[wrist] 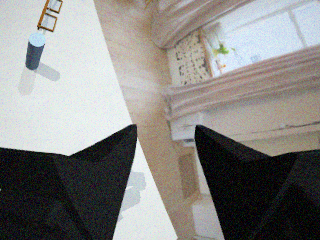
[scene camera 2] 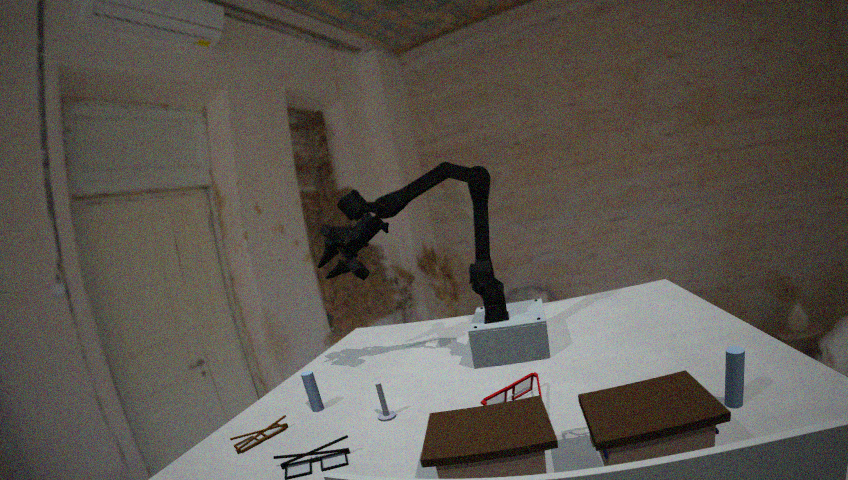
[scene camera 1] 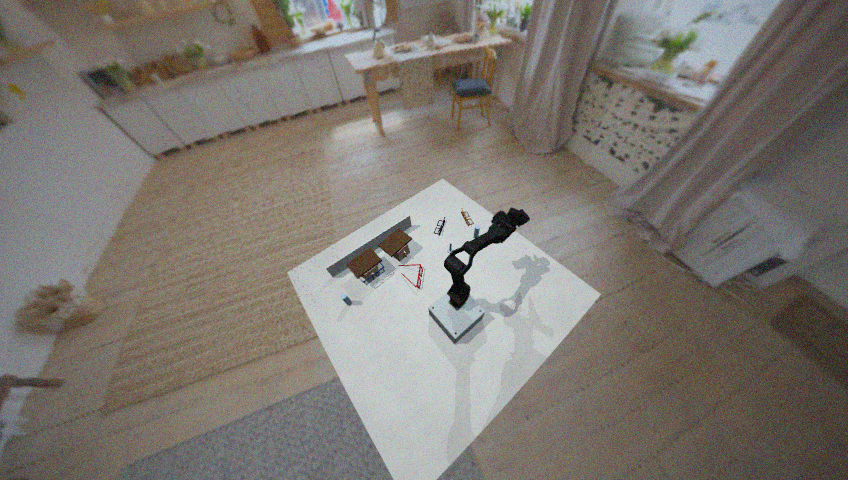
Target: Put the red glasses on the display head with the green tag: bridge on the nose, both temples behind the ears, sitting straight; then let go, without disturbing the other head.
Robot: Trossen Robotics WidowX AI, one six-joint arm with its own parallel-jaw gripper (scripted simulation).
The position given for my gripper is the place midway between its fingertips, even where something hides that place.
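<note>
Gripper, mine (scene camera 2: 322, 273), (wrist: 166, 130). Display head (scene camera 2: 671, 414). Display head (scene camera 2: 518, 432).
</note>
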